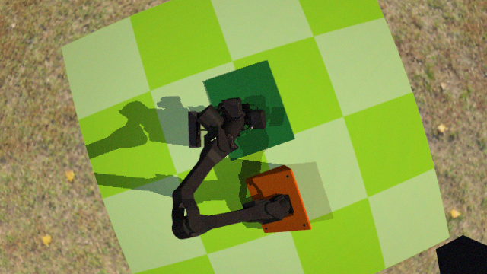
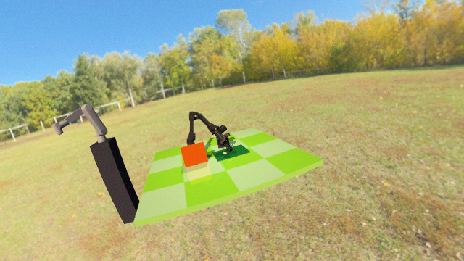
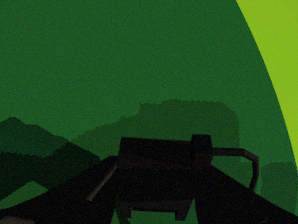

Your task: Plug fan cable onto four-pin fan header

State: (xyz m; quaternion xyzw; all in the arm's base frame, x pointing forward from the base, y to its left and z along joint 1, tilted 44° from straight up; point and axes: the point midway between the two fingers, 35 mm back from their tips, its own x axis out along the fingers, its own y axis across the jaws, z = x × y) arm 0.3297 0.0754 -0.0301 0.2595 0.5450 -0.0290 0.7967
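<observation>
The board is 10 mm behind my gripper tip, 10 mm to the right of it and 50 mm below it. Round my gripper tip: black fan: 30 mm behind, 180 mm to the left, 20 mm above; then black fan plug: 10 mm behind, 10 mm below; then light-coloured header: 60 mm behind, 10 mm to the right, 40 mm below.
</observation>
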